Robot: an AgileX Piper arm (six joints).
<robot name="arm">
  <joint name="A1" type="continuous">
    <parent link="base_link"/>
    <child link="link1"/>
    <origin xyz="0 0 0.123" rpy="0 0 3.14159"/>
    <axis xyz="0 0 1"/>
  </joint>
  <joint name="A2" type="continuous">
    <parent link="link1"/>
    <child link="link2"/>
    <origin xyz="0 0 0" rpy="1.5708 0 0"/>
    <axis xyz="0 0 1"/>
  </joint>
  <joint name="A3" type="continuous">
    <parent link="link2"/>
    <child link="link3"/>
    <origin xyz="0.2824 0.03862 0" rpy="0 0 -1.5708"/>
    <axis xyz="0 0 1"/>
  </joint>
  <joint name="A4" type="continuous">
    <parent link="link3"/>
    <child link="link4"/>
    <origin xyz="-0.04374 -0.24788 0" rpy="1.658 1.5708 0"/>
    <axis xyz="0 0 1"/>
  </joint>
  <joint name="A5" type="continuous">
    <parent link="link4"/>
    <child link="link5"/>
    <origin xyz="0 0 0" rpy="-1.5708 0 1.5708"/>
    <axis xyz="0 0 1"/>
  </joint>
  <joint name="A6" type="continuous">
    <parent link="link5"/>
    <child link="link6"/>
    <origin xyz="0 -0.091 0" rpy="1.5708 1.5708 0"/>
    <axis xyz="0 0 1"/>
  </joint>
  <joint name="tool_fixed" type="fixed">
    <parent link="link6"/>
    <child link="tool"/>
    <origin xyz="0 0 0" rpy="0 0 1.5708"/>
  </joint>
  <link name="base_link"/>
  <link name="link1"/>
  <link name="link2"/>
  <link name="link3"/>
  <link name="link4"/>
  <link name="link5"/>
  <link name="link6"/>
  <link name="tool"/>
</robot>
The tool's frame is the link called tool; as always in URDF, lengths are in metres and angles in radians. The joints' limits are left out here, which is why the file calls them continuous.
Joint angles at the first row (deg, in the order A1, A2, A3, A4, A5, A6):
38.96 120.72 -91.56 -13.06 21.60 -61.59
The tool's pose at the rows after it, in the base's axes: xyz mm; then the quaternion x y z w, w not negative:
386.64 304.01 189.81 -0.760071 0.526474 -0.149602 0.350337
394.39 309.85 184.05 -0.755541 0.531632 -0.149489 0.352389
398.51 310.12 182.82 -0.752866 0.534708 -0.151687 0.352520
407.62 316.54 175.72 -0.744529 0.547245 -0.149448 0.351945
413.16 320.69 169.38 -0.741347 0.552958 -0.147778 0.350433
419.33 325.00 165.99 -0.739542 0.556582 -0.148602 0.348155
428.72 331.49 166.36 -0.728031 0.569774 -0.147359 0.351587
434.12 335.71 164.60 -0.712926 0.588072 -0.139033 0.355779
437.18 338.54 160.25 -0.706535 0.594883 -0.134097 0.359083
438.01 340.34 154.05 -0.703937 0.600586 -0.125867 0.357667
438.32 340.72 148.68 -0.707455 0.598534 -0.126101 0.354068
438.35 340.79 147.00 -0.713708 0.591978 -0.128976 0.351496
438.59 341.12 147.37 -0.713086 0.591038 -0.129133 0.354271
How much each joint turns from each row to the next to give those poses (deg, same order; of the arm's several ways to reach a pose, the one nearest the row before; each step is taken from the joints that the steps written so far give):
0.12 3.27 -3.61 0.05 0.52 0.17
0.00 2.40 -2.92 -0.40 0.34 1.09
-0.23 0.81 -1.15 -0.46 0.29 0.57
0.00 2.98 -3.89 -0.45 1.20 2.00
0.00 2.06 -2.47 0.00 0.69 0.69
0.00 2.06 -3.20 0.00 1.43 0.23
0.00 2.81 -5.45 0.00 2.40 1.66
0.00 1.95 -3.38 0.45 1.32 2.35
0.00 1.37 -1.66 0.41 0.06 0.86
0.00 0.98 -0.63 1.14 0.00 0.00
0.00 0.57 0.00 0.06 -0.17 -0.46
0.00 0.17 0.00 0.06 0.00 -1.14
0.00 0.00 0.00 0.00 -0.34 0.00

